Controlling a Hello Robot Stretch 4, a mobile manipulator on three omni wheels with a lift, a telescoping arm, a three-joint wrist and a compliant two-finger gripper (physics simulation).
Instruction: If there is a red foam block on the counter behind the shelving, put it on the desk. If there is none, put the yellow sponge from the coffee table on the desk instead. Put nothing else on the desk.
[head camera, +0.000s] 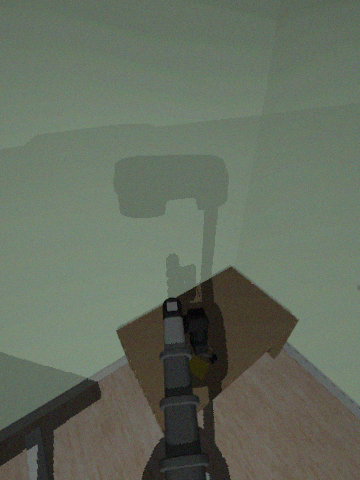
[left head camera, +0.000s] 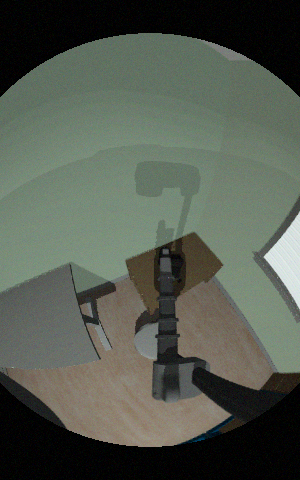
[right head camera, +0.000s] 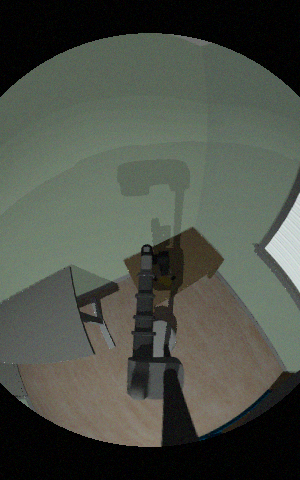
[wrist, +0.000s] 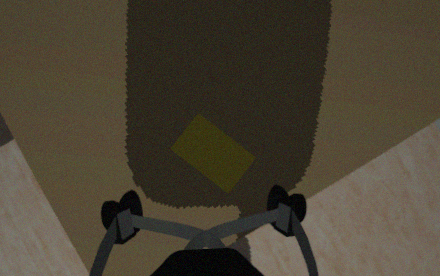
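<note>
The yellow sponge lies flat on the brown coffee table, inside the arm's shadow. In the left head camera view the arm hides the sponge. My gripper is open and empty above the coffee table. In the wrist view the sponge shows ahead of the two fingertips, turned at an angle, and lies apart from them. No red foam block or counter shows in these views. I cannot tell for sure which furniture is the desk.
A large grey panel or top with a dark frame stands left of the coffee table. Green walls rise behind the table and to its right. A white slatted panel is at the far right.
</note>
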